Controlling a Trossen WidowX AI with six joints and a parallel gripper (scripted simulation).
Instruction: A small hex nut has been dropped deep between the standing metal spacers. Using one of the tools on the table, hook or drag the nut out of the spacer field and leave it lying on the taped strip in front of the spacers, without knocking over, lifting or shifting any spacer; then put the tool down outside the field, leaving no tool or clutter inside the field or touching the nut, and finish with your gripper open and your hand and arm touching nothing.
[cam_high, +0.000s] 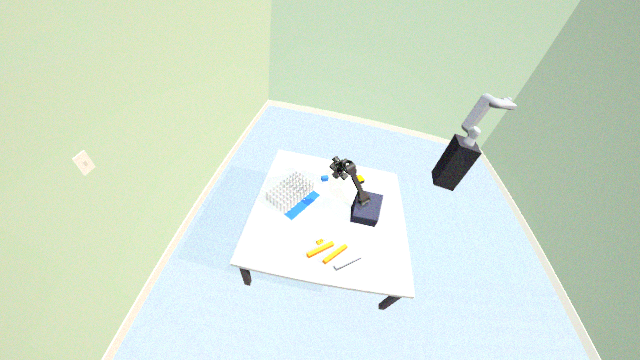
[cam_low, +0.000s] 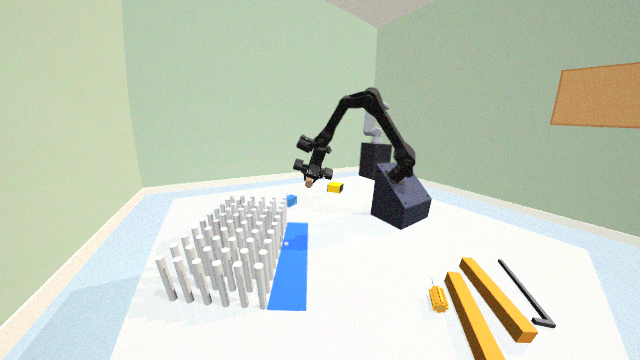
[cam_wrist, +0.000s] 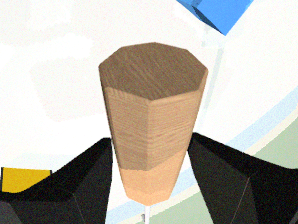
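Right now the blue block is 10 cm ahead of my gripper tip, 8 cm below it and 2 cm to the left of it. Also, from my gripper tip: blue taped strip 38 cm to the left, 20 cm ahead, 10 cm below; then yellow block 22 cm behind, 10 cm to the right, 8 cm below; then hex nut 34 cm to the left, 20 cm ahead, 10 cm below.
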